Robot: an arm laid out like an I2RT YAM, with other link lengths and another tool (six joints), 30 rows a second.
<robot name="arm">
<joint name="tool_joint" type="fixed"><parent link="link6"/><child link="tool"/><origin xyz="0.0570 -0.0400 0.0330" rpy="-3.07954 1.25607 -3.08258"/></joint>
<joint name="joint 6" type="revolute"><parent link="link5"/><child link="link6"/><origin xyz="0.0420 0.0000 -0.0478" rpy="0.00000 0.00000 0.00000"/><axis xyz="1 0 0"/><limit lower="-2.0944" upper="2.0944"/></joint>
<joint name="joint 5" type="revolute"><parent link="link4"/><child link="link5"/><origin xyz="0.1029 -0.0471 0.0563" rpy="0.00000 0.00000 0.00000"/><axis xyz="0 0 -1"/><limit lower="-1.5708" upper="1.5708"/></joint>
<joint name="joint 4" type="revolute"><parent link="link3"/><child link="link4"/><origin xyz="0.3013 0.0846 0.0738" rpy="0.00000 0.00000 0.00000"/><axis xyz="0 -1 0"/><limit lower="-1.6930" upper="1.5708"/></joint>
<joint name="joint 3" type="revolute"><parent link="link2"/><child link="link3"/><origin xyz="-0.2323 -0.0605 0.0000" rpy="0.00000 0.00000 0.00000"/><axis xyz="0 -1 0"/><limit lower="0.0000" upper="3.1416"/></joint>
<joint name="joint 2" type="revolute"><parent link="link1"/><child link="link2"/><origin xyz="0.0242 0.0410 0.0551" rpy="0.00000 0.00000 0.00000"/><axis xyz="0 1 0"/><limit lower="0.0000" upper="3.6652"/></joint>
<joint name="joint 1" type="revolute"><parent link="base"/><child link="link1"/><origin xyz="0.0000 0.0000 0.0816" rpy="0.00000 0.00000 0.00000"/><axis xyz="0 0 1"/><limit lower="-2.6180" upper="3.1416"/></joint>
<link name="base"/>
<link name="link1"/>
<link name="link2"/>
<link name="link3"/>
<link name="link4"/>
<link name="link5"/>
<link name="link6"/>
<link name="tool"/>
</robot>
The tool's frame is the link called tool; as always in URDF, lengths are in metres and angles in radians.
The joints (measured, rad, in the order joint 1, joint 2, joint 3, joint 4, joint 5, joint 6), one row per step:
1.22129, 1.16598, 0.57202, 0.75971, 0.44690, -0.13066
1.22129, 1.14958, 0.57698, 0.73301, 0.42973, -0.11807
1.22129, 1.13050, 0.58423, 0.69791, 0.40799, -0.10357
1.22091, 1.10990, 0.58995, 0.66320, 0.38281, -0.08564
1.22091, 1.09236, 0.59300, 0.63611, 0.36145, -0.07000
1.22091, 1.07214, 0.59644, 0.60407, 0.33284, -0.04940
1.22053, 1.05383, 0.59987, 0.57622, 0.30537, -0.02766
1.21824, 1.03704, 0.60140, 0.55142, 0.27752, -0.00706
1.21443, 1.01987, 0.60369, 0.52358, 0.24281, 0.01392
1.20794, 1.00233, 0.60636, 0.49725, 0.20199, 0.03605
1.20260, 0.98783, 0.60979, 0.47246, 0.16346, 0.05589
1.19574, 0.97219, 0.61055, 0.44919, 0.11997, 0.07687
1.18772, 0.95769, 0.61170, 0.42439, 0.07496, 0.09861
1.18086, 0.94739, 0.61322, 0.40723, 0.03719, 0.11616
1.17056, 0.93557, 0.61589, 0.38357, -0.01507, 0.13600
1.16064, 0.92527, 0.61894, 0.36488, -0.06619, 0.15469
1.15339, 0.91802, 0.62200, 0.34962, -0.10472, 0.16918
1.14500, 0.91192, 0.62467, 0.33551, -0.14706, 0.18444
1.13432, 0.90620, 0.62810, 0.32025, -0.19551, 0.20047
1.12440, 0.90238, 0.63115, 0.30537, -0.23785, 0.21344
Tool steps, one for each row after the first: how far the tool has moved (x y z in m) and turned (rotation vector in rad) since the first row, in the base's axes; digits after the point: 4 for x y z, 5 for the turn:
-0.0007, 0.0005, 0.0035, 0.00290, 0.00795, 0.01879
-0.0016, 0.0015, 0.0077, 0.00353, 0.01808, 0.04231
-0.0026, 0.0022, 0.0115, 0.00649, 0.03048, 0.06928
-0.0037, 0.0025, 0.0143, 0.00968, 0.04147, 0.09247
-0.0052, 0.0031, 0.0172, 0.01373, 0.05639, 0.12340
-0.0066, 0.0034, 0.0200, 0.02039, 0.07196, 0.15293
-0.0074, 0.0035, 0.0218, 0.02565, 0.08733, 0.18066
-0.0080, 0.0040, 0.0236, 0.02854, 0.10380, 0.21352
-0.0083, 0.0042, 0.0258, 0.03333, 0.12035, 0.24989
-0.0089, 0.0048, 0.0276, 0.03576, 0.13640, 0.28469
-0.0095, 0.0052, 0.0286, 0.03803, 0.15376, 0.32288
-0.0098, 0.0057, 0.0290, 0.03826, 0.17365, 0.36115
-0.0100, 0.0062, 0.0296, 0.03971, 0.18917, 0.39311
-0.0102, 0.0071, 0.0299, 0.03732, 0.20887, 0.43572
-0.0107, 0.0079, 0.0309, 0.03710, 0.22626, 0.47768
-0.0111, 0.0085, 0.0315, 0.03608, 0.24076, 0.50935
-0.0115, 0.0094, 0.0316, 0.03445, 0.25655, 0.54357
-0.0117, 0.0102, 0.0317, 0.03166, 0.27394, 0.58139
-0.0116, 0.0109, 0.0311, 0.02658, 0.29055, 0.61332

